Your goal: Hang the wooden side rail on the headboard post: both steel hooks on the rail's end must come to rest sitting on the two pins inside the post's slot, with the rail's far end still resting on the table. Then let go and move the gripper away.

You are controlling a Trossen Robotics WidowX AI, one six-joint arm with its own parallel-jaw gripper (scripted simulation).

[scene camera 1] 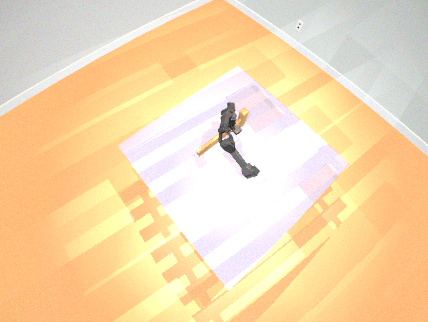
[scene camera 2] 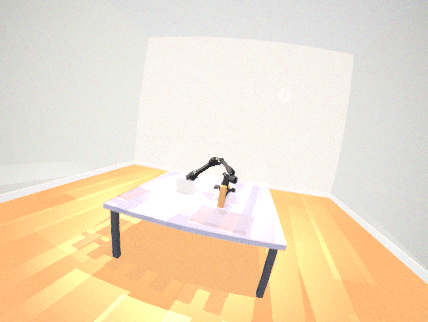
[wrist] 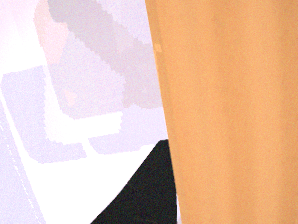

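Visible to me: a wooden side rail (wrist: 221, 76).
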